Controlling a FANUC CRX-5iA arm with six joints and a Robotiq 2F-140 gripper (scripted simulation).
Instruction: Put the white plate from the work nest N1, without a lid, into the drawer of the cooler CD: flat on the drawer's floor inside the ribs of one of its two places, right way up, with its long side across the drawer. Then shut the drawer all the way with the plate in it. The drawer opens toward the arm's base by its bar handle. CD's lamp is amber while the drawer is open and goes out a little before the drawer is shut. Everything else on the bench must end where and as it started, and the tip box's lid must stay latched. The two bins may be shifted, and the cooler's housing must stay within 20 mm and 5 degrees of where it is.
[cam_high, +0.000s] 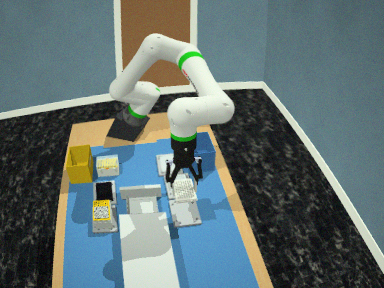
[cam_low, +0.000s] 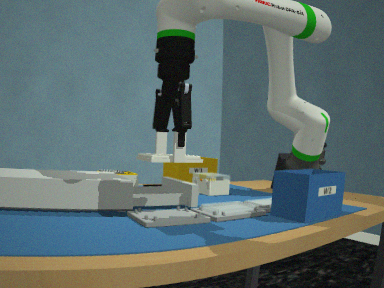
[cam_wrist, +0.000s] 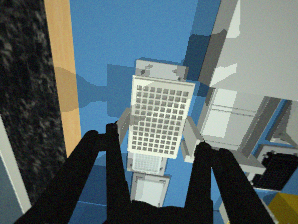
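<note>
The drawer is 19 cm to the right of my hand, 14 cm below it and 4 cm behind it. Round my hand: grey work nest N1 (16 cm below); then white plate (2 cm below); then yellow rack (38 cm to the right, 11 cm below, 3 cm behind).
</note>
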